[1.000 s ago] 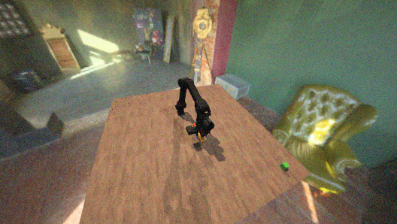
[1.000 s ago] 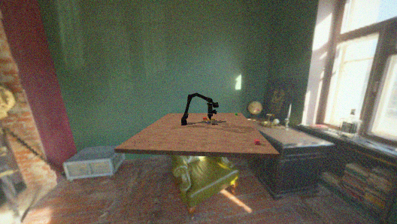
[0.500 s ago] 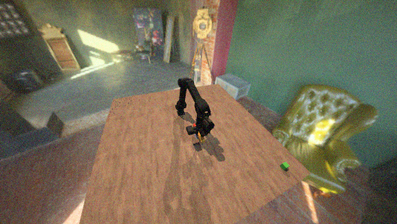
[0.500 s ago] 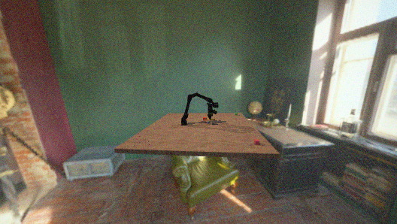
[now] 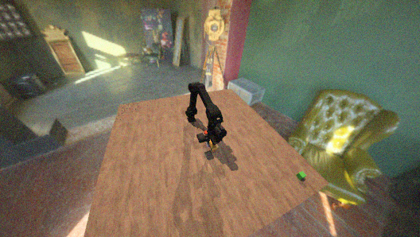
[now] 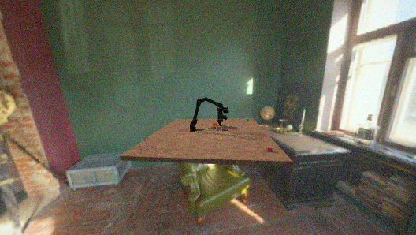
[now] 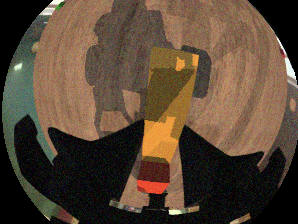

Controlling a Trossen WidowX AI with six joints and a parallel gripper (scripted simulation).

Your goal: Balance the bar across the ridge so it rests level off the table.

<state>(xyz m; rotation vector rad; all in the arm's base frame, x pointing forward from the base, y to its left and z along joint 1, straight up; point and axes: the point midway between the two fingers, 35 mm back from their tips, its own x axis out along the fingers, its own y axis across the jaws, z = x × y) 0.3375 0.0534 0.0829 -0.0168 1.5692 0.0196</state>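
Right now my gripper tip is 4 cm past the bar and 1 cm below it. The rest, counted from my gripper tip: small green cube (40 cm ahead, 45 cm to the left, 3 cm below); then small red cube (40 cm ahead, 55 cm to the right, 3 cm below).
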